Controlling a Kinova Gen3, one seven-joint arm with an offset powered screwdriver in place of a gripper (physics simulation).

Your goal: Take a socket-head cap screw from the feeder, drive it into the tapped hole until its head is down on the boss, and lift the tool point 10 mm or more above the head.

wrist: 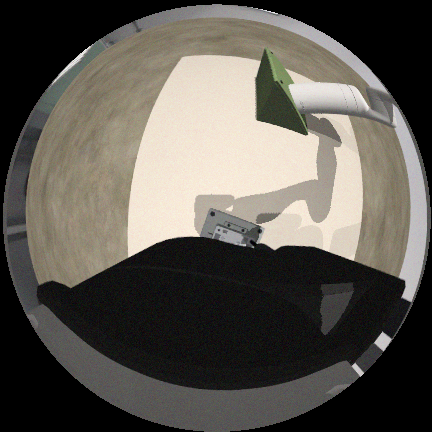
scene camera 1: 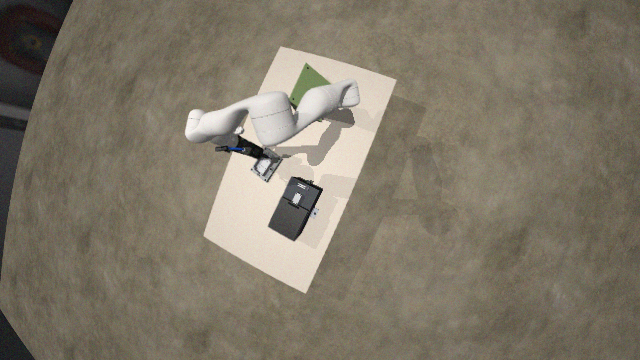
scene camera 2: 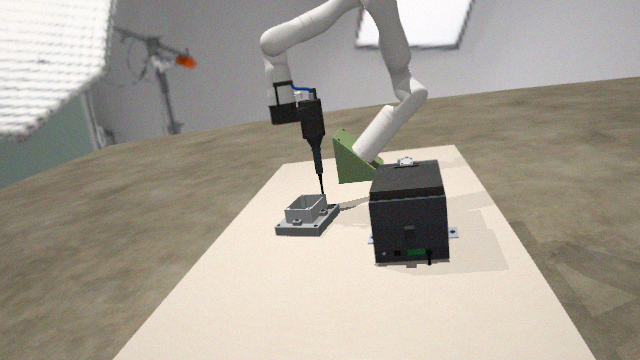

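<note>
My black screwdriver [scene camera 1: 262,155] [scene camera 2: 322,192] [wrist: 253,243] points down, slightly tilted, with its thin bit at the far right corner of the grey box-shaped housing in scene camera 2. Whether the tip touches that corner, and whether a screw is on it, is too small to tell. The grey housing [scene camera 2: 301,216] rises from a flat base plate [scene camera 1: 270,175] [scene camera 2: 299,232] [wrist: 206,228] with small bosses and corner holes. The tapped hole under the bit cannot be made out. The black screw feeder [scene camera 1: 289,216] [scene camera 2: 411,220] stands right of the housing in scene camera 2. The driver's body hides much of the wrist view.
A green wedge bracket [scene camera 1: 303,86] [scene camera 2: 348,164] [wrist: 272,100] carries the white arm [scene camera 1: 272,117] [scene camera 2: 382,127] [wrist: 325,97] behind the housing. All stand on a pale table top [scene camera 1: 230,215] [scene camera 2: 300,305] [wrist: 190,140]. Small metal tabs stick out from the feeder's sides.
</note>
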